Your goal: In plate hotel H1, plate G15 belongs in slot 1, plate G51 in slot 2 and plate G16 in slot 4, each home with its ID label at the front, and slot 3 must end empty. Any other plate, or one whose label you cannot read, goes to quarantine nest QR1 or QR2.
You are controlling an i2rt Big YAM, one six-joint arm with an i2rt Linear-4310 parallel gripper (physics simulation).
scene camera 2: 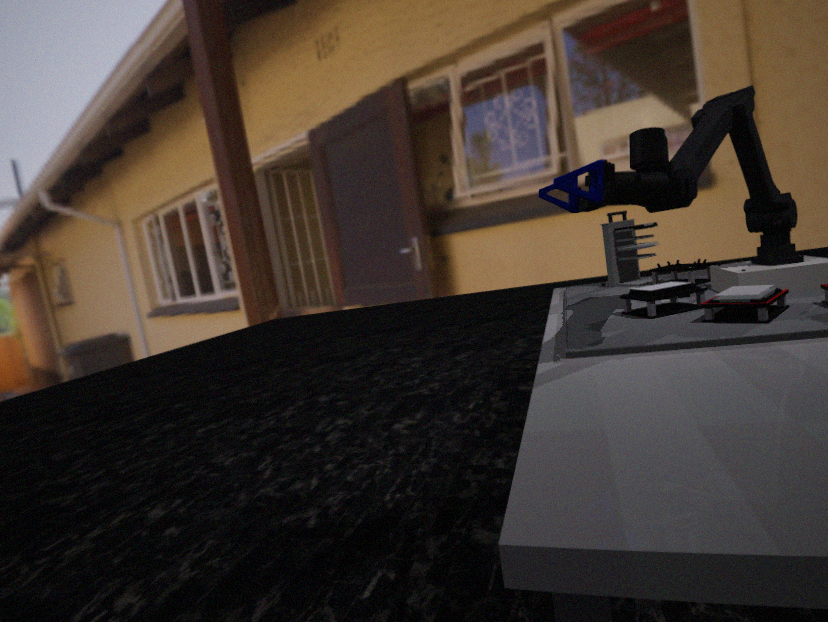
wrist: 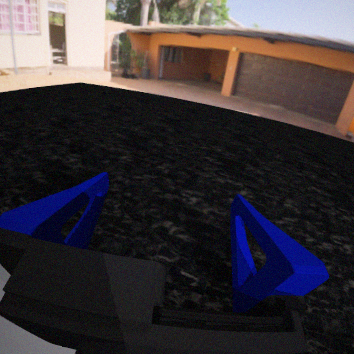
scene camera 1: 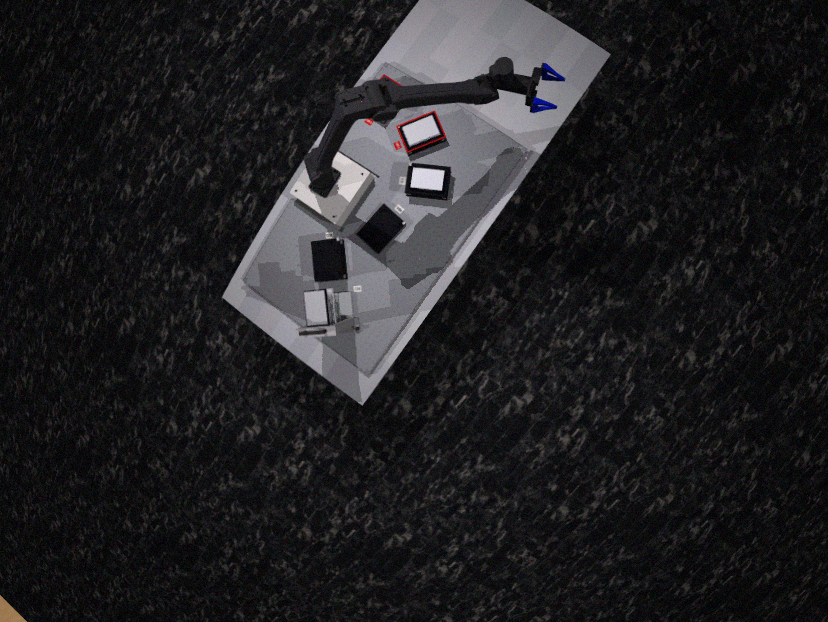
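Where they show: gripper, between the fingertips: (scene camera 2: pixel 545 188) (wrist: pixel 171 189) (scene camera 1: pixel 561 93); arm's base, origin of its link: (scene camera 2: pixel 776 262) (scene camera 1: pixel 325 180).
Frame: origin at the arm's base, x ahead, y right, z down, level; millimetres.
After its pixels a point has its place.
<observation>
My gripper (scene camera 1: pixel 560 93) {x 601, y -619, z -255 mm} (scene camera 2: pixel 540 194) {x 601, y -619, z -255 mm} (wrist: pixel 171 189) {x 601, y -619, z -255 mm} is open and empty, high and beyond the mat. Plate hotel H1 (scene camera 2: pixel 610 254) {x 385, y 411, z -65 mm} stands at the far end with several thin shelves; its slot contents are unclear. A pale rectangle (scene camera 1: pixel 315 307) {x 287, y 400, z -160 mm} shows at the hotel in the first scene view. A white-topped plate (scene camera 1: pixel 421 131) {x 223, y -359, z 6 mm} (scene camera 2: pixel 744 293) {x 233, y -406, z 6 mm} sits on a red-rimmed nest (scene camera 1: pixel 428 145) {x 263, y -340, z 56 mm}. Another white-topped plate (scene camera 1: pixel 427 178) {x 347, y -211, z -3 mm} (scene camera 2: pixel 662 287) {x 351, y -239, z -3 mm} sits on a black nest. A second red-rimmed nest (scene camera 1: pixel 390 81) {x -8, y -484, z 21 mm} is mostly hidden under the arm. Plate labels are unreadable.
Two dark square stands (scene camera 1: pixel 381 228) {x 288, y 42, z 49 mm} (scene camera 1: pixel 328 259) {x 184, y 256, z 1 mm} lie between the arm's pale base (scene camera 1: pixel 348 194) {x 115, y -1, z -1 mm} and the hotel. Small label tags stand beside the nests. The arm's links pass above the red-rimmed nest area. The grey table (scene camera 1: pixel 568 50) {x 521, y -1020, z 74 mm} (scene camera 2: pixel 655 455) {x 526, y -961, z 74 mm} ends near the gripper.
</observation>
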